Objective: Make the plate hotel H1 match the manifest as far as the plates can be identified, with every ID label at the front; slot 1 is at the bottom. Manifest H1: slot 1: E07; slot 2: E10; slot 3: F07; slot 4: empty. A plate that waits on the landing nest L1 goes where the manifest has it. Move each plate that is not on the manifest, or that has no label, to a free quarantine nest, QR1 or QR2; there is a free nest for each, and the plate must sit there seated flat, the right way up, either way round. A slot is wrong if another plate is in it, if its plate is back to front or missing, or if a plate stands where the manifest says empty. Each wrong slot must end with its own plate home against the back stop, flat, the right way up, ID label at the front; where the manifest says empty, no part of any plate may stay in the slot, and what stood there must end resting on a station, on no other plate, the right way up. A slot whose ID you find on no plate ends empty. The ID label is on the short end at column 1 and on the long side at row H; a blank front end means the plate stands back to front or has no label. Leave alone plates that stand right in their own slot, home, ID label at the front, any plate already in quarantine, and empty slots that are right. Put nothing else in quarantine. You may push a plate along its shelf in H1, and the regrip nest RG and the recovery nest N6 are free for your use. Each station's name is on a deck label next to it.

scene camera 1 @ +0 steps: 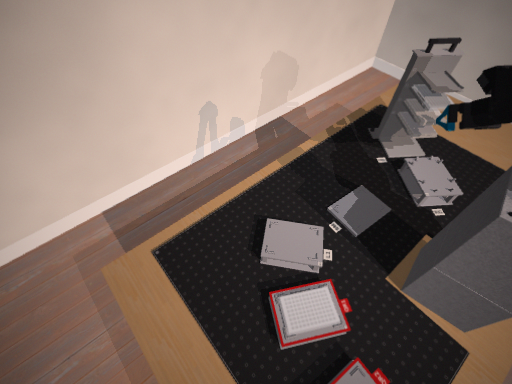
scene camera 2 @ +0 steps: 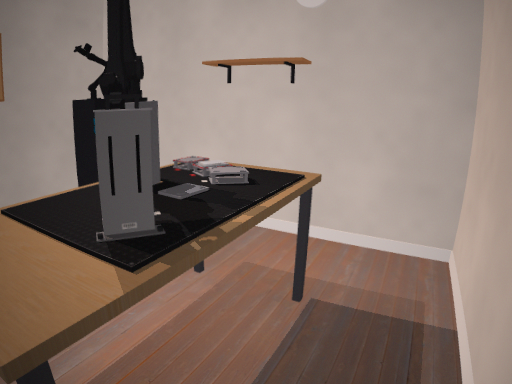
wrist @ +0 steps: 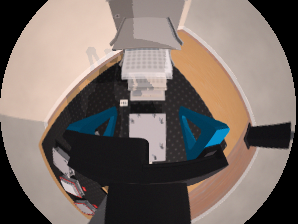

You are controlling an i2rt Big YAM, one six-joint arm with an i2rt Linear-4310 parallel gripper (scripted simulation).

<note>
The pictures show: the gripper and a plate hotel H1.
The gripper also shows in the wrist view.
</note>
